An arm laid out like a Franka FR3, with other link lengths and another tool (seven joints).
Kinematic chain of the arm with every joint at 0, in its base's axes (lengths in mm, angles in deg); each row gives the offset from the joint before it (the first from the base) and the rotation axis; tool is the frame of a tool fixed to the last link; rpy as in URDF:
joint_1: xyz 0 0 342.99 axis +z
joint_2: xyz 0 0 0 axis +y
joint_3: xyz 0 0 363.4 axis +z
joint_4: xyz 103.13 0 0 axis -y
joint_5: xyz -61.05 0 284.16 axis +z
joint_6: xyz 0 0 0 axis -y
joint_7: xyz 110.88 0 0 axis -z
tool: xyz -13 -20 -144.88 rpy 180 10.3 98.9
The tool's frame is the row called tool.
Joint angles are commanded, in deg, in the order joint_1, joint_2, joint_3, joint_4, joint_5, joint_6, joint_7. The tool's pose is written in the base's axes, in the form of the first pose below.
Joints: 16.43, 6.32, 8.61, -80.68, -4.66, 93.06, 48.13
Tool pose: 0.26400 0.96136 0.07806 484.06; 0.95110 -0.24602 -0.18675 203.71; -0.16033 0.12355 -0.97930 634.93; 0 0 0 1
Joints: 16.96, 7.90, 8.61, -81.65, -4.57, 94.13, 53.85
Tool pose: 0.34316 0.93851 0.03808 489.47; 0.92510 -0.33068 -0.18668 213.50; -0.16260 0.09929 -0.98168 615.63; 0 0 0 1
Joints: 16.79, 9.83, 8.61, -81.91, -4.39, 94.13, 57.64
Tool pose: 0.39976 0.91656 -0.01043 497.33; 0.89891 -0.39424 -0.19115 216.28; -0.17931 0.06704 -0.98151 595.78; 0 0 0 1
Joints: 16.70, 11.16, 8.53, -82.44, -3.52, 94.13, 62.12
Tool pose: 0.46521 0.88317 -0.05997 500.96; 0.86479 -0.46791 -0.18220 219.84; -0.18897 0.03290 -0.98143 579.58; 0 0 0 1
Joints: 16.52, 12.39, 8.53, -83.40, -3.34, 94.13, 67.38
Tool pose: 0.53786 0.83570 -0.11093 503.79; 0.81529 -0.54912 -0.18375 221.55; -0.21447 0.00839 -0.97669 561.55; 0 0 0 1
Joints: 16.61, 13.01, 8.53, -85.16, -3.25, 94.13, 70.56
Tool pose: 0.57180 0.80534 -0.15645 501.66; 0.78207 -0.59269 -0.19260 223.23; -0.24784 -0.01223 -0.96872 544.25; 0 0 0 1
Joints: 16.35, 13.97, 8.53, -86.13, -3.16, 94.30, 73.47
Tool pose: 0.60670 0.77119 -0.19280 503.70; 0.74653 -0.63609 -0.19515 222.69; -0.27314 -0.02553 -0.96164 529.10; 0 0 0 1
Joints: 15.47, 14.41, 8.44, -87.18, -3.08, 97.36, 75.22
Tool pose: 0.64710 0.74165 -0.17670 513.40; 0.72069 -0.67065 -0.17557 218.04; -0.24872 -0.01374 -0.96848 522.16; 0 0 0 1
